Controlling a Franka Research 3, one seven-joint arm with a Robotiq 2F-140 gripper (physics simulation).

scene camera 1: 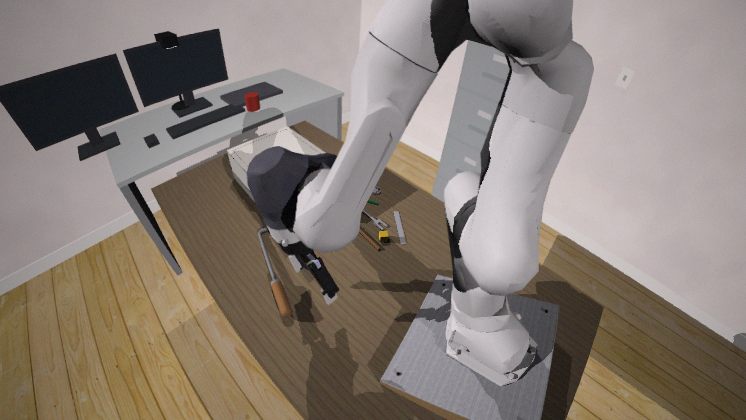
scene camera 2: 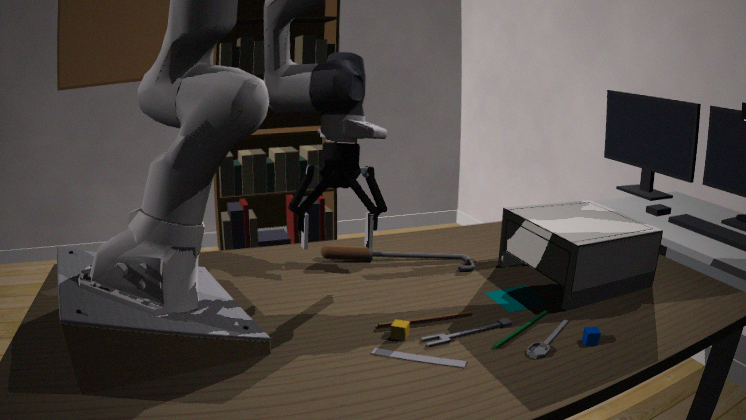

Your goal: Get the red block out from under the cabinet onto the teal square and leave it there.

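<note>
My gripper (scene camera 1: 312, 281) (scene camera 2: 336, 245) is open and empty. In the scene camera 2 view it hangs above the table, in line with the wooden handle of the hooked tool. In the scene camera 1 view it is to the right of that tool. The cabinet (scene camera 1: 241, 165) (scene camera 2: 616, 260) is a low grey-white box standing on the table. The teal square (scene camera 2: 503, 297) lies on the table by the cabinet's open front, partly in shadow. The red block does not show in either view. The hooked tool (scene camera 1: 280, 298) (scene camera 2: 347, 254) has its metal hook toward the cabinet.
A yellow block (scene camera 1: 383, 236) (scene camera 2: 399, 329), a brown stick (scene camera 1: 371, 240) (scene camera 2: 438, 318), a fork-ended tool (scene camera 2: 464, 332), a flat metal strip (scene camera 1: 399, 227) (scene camera 2: 419, 357), a green stick (scene camera 2: 519, 329), a wrench (scene camera 2: 538, 350) and a blue block (scene camera 2: 590, 336) lie on the table. A desk (scene camera 1: 313, 88) with monitors stands behind the cabinet.
</note>
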